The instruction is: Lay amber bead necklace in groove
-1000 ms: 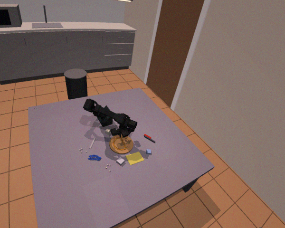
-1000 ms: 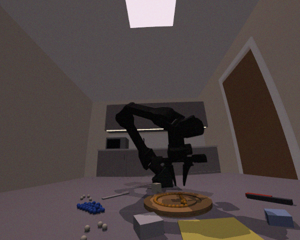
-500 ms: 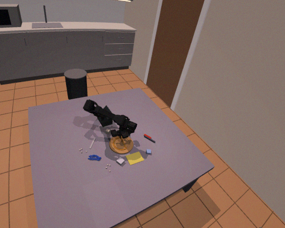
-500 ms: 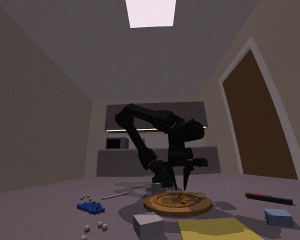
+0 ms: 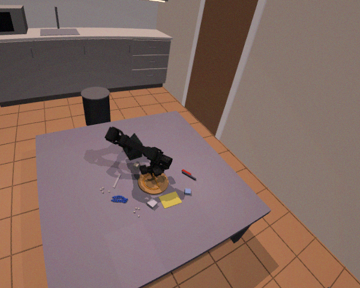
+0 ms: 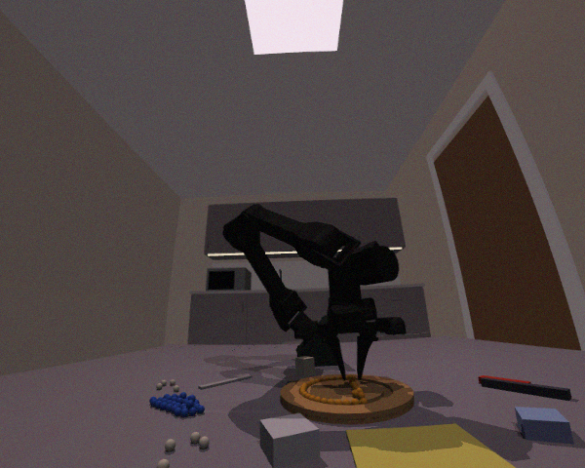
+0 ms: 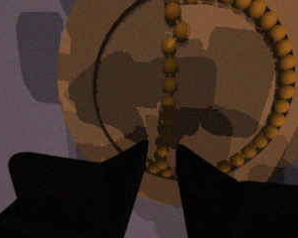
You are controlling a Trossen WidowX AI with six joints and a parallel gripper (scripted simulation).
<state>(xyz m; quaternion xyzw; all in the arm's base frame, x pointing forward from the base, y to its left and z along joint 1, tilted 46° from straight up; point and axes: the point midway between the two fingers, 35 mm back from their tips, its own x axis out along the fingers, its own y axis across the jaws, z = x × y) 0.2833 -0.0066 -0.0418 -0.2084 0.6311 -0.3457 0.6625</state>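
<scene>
Now: gripper tip 40 mm short of the round wooden bead board, 20 mm to the left of it and 10 mm above it. Also, from my gripper tip: grey block 180 mm ahead, 120 mm to the right; yellow pad 210 mm ahead, 10 mm below; thin rod 230 mm to the right, 80 mm behind, 10 mm below.
</scene>
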